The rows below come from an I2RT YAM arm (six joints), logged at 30 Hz.
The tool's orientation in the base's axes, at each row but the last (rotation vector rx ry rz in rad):
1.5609, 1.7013, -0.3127
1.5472, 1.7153, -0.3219
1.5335, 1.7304, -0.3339
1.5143, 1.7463, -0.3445
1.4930, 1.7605, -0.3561
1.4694, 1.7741, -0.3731
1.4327, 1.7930, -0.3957
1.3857, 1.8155, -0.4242
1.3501, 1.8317, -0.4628
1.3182, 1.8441, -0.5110
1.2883, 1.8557, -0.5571
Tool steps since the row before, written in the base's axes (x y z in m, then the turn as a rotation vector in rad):
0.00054, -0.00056, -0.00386, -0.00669, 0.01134, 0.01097
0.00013, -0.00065, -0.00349, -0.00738, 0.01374, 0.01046
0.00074, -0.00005, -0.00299, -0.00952, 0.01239, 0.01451
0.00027, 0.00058, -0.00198, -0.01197, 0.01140, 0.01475
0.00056, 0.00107, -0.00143, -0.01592, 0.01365, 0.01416
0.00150, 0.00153, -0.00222, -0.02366, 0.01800, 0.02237
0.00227, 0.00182, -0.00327, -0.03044, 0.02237, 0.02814
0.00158, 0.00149, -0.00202, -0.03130, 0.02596, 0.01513
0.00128, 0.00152, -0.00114, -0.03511, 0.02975, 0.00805
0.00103, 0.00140, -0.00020, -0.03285, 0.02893, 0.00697
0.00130, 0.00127, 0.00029, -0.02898, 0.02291, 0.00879
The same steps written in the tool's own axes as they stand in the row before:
0.00226, -0.00086, 0.00311, 0.00032, -0.00026, -0.01713
0.00193, -0.00110, 0.00277, 0.00237, -0.00052, -0.01862
0.00206, -0.00021, 0.00228, -0.00148, -0.00162, -0.02121
0.00181, -0.00016, 0.00102, -0.00240, -0.00408, -0.02164
0.00177, 0.00042, 0.00044, -0.00039, -0.00728, -0.02423
0.00263, 0.00127, 0.00100, -0.00313, -0.01115, -0.03536
0.00352, 0.00192, 0.00174, -0.00408, -0.01473, -0.04455
0.00236, 0.00157, 0.00087, 0.00814, -0.01683, -0.03916
0.00169, 0.00155, 0.00014, 0.01641, -0.02008, -0.03886
0.00085, 0.00145, -0.00049, 0.01645, -0.01844, -0.03680
0.00027, 0.00171, -0.00063, 0.01090, -0.01706, -0.03213

